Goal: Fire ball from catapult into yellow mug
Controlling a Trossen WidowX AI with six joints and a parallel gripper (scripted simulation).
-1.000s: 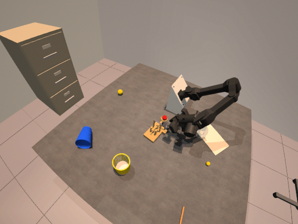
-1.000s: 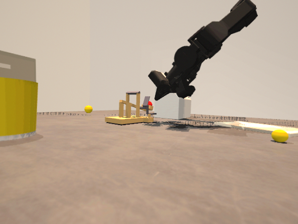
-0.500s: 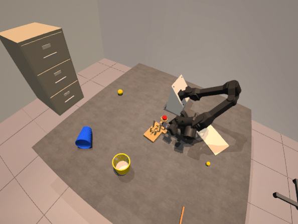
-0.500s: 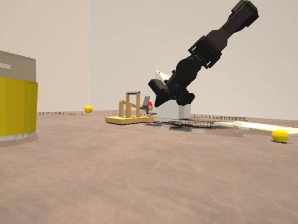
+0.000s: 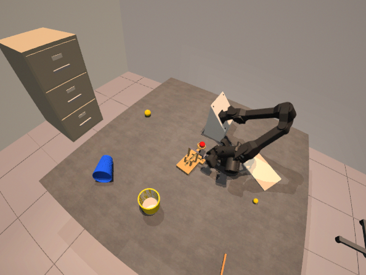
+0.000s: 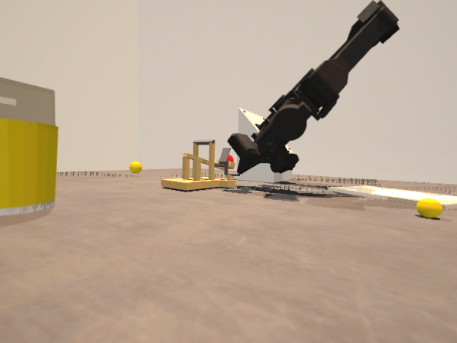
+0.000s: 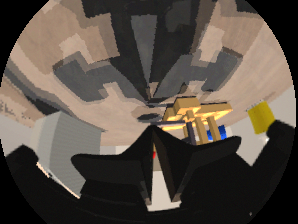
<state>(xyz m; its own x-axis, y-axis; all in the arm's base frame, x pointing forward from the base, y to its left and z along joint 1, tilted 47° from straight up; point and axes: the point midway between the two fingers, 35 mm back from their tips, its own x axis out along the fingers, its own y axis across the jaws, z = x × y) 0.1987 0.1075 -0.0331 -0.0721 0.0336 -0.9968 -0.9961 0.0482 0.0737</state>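
Now: the red ball 2 cm behind my gripper tip, 4 cm to the right of it and 3 cm above it. The rest, counted from my gripper tip: small yellow ball 10 cm ahead, 34 cm to the left, 2 cm below; then pale flat board 10 cm behind, 32 cm to the left, 3 cm below; then wooden catapult 5 cm ahead, 3 cm to the right, 2 cm above.
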